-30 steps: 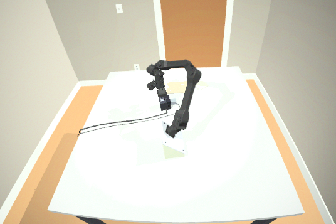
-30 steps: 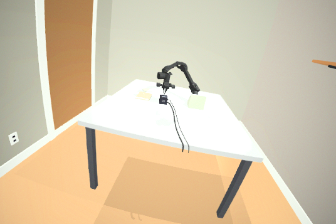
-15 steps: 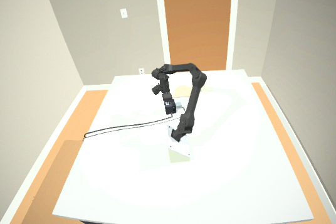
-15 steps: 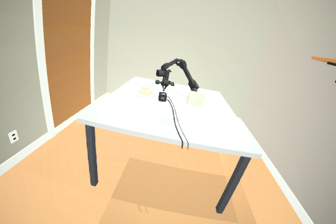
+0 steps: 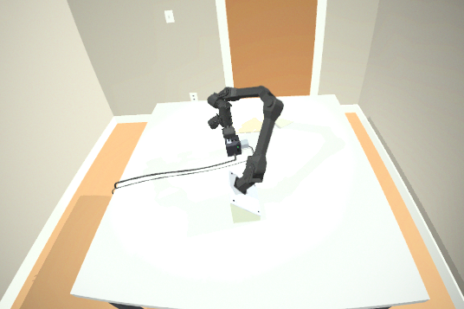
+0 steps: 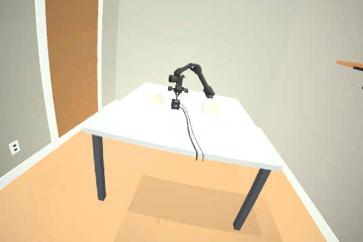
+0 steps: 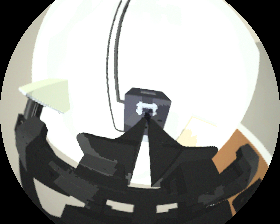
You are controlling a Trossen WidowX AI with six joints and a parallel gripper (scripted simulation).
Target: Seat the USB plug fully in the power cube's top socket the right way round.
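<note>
My gripper tip is now 20 mm above the dark USB plug.
</note>
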